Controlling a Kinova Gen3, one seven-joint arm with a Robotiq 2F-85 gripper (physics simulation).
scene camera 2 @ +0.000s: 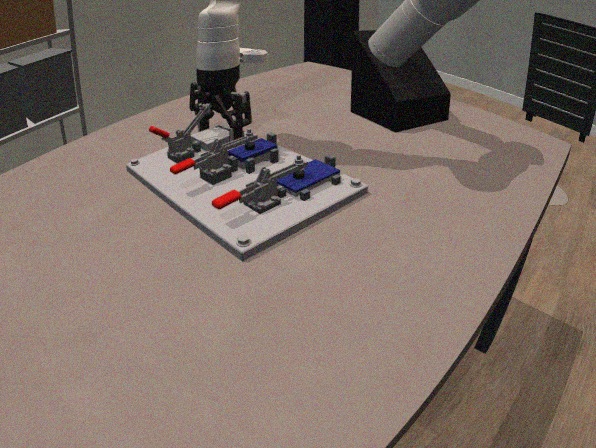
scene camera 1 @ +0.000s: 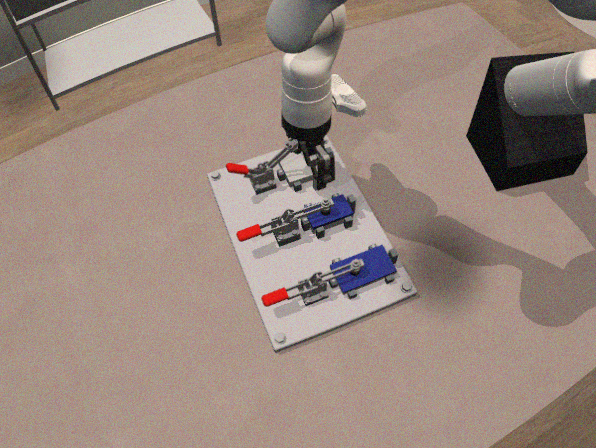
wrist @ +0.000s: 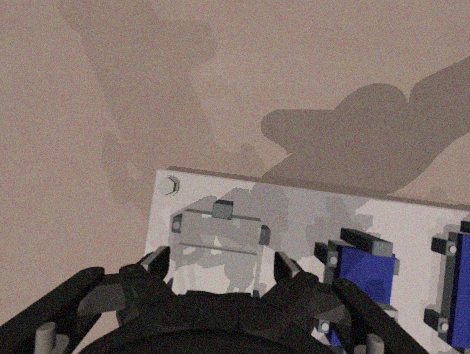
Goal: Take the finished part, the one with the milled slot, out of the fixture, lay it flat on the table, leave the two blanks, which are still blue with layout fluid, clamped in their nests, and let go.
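Seen in the pictures: gripper, between the fingertips: [scene camera 2: 219, 139] [scene camera 1: 307, 168] [wrist: 222, 260]; arm's base, origin of its link: [scene camera 2: 386, 51] [scene camera 1: 525, 90].
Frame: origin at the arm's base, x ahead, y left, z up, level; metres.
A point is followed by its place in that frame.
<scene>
The finished part [scene camera 1: 295, 171] {x 0.414, y -0.052, z -0.122 m} [scene camera 2: 210, 135] {x 0.407, y -0.062, z -0.122 m} [wrist: 215, 272] {x 0.394, y -0.064, z -0.122 m} is pale bare metal, with a line across its face in the wrist view. It lies in the end nest of the white fixture plate [scene camera 1: 310, 325] {x 0.481, y 0.208, z -0.143 m} [scene camera 2: 155, 172] {x 0.531, y -0.044, z -0.143 m} [wrist: 410, 220] {x 0.330, y 0.098, z -0.143 m}. Its clamp arm [scene camera 1: 281, 154] [scene camera 2: 199, 119] is raised off it. My gripper [scene camera 1: 314, 167] {x 0.390, y -0.061, z -0.135 m} [scene camera 2: 220, 127] {x 0.390, y -0.061, z -0.135 m} [wrist: 222, 260] {x 0.390, y -0.061, z -0.135 m} is open and low over the part, one finger beyond each side. Finger contact cannot be told. The middle blue blank [scene camera 1: 336, 216] {x 0.384, y 0.060, z -0.117 m} [scene camera 2: 260, 148] {x 0.385, y 0.057, z -0.117 m} [wrist: 367, 275] {x 0.374, y 0.045, z -0.117 m} and end blue blank [scene camera 1: 376, 270] {x 0.360, y 0.166, z -0.127 m} [scene camera 2: 317, 175] {x 0.368, y 0.169, z -0.127 m} [wrist: 461, 290] {x 0.377, y 0.133, z -0.127 m} sit under lowered clamps.
The raised clamp's red handle [scene camera 1: 237, 168] {x 0.510, y -0.055, z -0.074 m} [scene camera 2: 159, 132] {x 0.512, y -0.051, z -0.078 m} points outward. Two more red handles [scene camera 1: 249, 233] {x 0.523, y 0.055, z -0.098 m} [scene camera 1: 275, 296] {x 0.517, y 0.162, z -0.107 m} belong to the lowered clamps. Small dark locating blocks [wrist: 222, 209] {x 0.345, y -0.068, z -0.110 m} [wrist: 265, 234] {x 0.360, y -0.032, z -0.126 m} edge the part's nest. The robot's black base [scene camera 1: 530, 135] {x 0.009, y 0.058, z -0.055 m} [scene camera 2: 400, 95] {x 0.050, y 0.080, z -0.080 m} stands across the table.
</scene>
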